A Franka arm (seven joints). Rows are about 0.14 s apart.
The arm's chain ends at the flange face. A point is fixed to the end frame.
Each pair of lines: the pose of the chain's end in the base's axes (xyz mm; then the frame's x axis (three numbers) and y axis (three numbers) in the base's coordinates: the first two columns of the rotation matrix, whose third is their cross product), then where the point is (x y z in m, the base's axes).
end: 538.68 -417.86 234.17 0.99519 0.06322 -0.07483 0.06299 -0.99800 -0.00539
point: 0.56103 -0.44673 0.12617
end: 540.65 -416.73 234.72 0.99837 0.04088 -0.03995 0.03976 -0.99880 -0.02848
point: 0.56598 -0.44348 0.12683
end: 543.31 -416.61 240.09 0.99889 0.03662 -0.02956 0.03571 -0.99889 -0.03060
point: 0.56963 -0.44320 0.13240
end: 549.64 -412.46 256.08 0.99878 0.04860 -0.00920 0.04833 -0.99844 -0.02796
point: 0.57848 -0.43891 0.14900
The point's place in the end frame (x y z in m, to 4 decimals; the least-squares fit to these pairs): 0.0285 0.0308 0.1060
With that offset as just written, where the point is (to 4 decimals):
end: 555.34 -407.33 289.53 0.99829 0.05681 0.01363 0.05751 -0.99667 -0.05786
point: 0.5867 -0.4302 0.1823
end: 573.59 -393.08 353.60 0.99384 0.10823 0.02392 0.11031 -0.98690 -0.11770
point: 0.6065 -0.4077 0.2454
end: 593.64 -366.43 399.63 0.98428 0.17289 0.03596 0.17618 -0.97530 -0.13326
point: 0.6284 -0.3770 0.2916
